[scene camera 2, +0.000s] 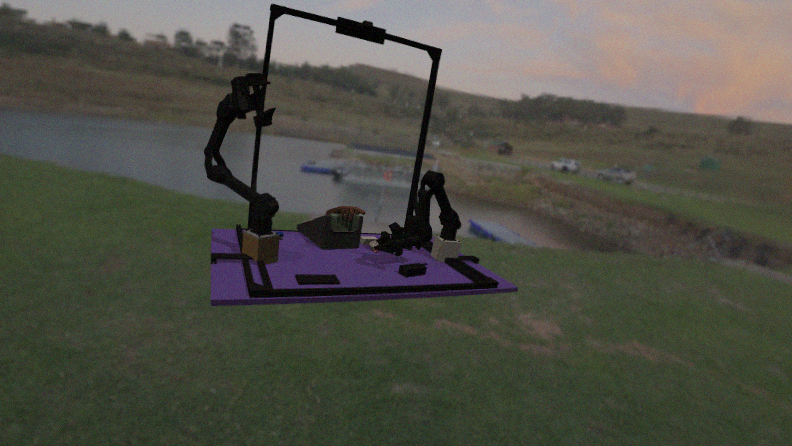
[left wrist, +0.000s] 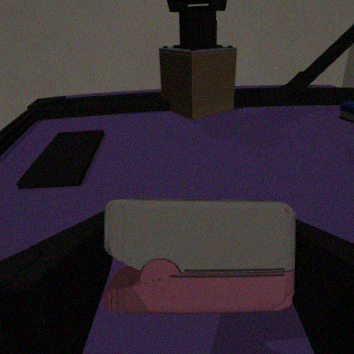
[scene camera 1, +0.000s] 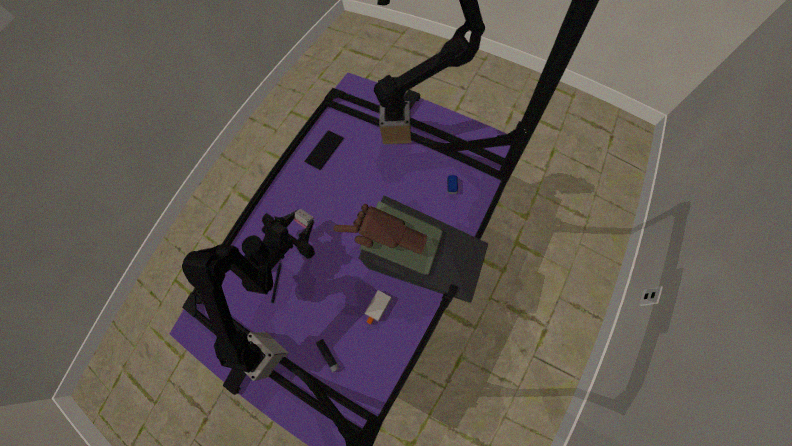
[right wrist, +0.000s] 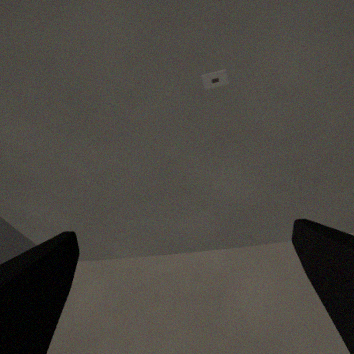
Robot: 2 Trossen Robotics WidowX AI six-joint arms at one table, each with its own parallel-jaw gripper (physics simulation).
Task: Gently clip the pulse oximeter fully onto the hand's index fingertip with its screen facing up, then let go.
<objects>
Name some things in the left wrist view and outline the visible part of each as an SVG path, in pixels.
The left gripper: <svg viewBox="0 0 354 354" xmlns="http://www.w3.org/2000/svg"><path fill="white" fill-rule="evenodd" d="M295 218L294 294L292 296L292 303L314 354L354 354L354 243ZM104 210L37 244L0 260L0 354L82 354L112 262L111 255L104 248Z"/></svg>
A pulse oximeter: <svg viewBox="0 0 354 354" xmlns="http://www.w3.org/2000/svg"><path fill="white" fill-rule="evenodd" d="M106 203L104 207L104 248L111 257L124 263L103 291L103 302L108 311L130 313L258 312L281 310L291 304L294 294L295 211L287 203L259 199L149 197L114 199Z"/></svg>
</objects>
